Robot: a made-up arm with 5 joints. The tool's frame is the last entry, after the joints.
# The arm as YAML. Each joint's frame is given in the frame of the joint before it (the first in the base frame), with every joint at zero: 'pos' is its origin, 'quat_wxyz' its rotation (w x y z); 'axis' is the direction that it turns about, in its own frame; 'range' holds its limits. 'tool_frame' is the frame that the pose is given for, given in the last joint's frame.
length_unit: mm
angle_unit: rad
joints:
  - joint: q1
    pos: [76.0, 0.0, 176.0]
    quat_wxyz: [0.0, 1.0, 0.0, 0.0]
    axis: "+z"
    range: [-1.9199, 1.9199]
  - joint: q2
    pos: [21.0, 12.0, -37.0]
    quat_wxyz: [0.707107, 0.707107, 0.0, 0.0]
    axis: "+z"
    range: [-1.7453, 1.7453]
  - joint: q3
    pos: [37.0, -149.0, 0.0]
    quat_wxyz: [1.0, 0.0, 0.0, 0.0]
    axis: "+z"
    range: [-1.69, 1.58]
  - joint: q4
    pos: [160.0, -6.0, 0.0]
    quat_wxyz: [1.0, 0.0, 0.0, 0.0]
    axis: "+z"
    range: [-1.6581, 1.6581]
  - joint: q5
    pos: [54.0, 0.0, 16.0]
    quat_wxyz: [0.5, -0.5, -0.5, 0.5]
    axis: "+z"
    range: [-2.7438, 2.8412]
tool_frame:
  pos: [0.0, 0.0, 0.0]
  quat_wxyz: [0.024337, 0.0, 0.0, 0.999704]
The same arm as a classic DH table. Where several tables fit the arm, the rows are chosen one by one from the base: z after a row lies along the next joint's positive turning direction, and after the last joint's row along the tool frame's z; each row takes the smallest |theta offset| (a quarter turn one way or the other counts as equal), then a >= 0, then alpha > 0; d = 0 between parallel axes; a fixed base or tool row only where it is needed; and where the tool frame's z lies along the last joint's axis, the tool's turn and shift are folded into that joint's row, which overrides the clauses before.
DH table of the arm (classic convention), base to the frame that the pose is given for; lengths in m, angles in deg. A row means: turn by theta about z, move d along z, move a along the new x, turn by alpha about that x. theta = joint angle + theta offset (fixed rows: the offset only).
base (fixed): d 0.0000  theta offset 0.00  a 0.0760  alpha 180.00
q1: d -0.2130  theta offset 0.00  a 0.0210  alpha 90.00
q2: d 0.0000  theta offset -76.05  a 0.1535  alpha 0.00
q3: d 0.0000  theta offset 73.91  a 0.1601  alpha 0.00
q4: d 0.0040  theta offset -87.85  a 0.0000  alpha 90.00
q5: d -0.0540  theta offset -2.79  a 0.0000  alpha 0.00
Joint limits (deg, base to tool): -110.00..110.00 -100.00..100.00 -96.83..90.53 -95.00..95.00 -157.21..162.79

